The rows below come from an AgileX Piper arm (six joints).
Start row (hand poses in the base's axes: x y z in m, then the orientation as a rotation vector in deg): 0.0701 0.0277 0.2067 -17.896 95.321 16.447
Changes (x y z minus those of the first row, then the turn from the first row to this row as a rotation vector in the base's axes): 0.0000 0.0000 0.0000 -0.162 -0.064 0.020; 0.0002 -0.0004 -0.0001 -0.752 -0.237 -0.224; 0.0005 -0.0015 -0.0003 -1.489 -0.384 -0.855; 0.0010 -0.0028 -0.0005 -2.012 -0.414 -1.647; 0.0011 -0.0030 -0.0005 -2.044 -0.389 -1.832; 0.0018 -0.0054 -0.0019 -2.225 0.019 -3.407; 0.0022 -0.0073 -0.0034 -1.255 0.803 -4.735
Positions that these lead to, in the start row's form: 0.0701 0.0277 0.2067 -18.041 95.286 16.316; 0.0703 0.0273 0.2066 -18.295 95.254 15.613; 0.0706 0.0262 0.2064 -18.330 95.314 14.504; 0.0711 0.0249 0.2062 -18.059 95.464 13.474; 0.0712 0.0247 0.2062 -17.925 95.513 13.313; 0.0719 0.0223 0.2048 -16.694 96.105 12.061; 0.0723 0.0204 0.2033 -14.769 96.824 12.014
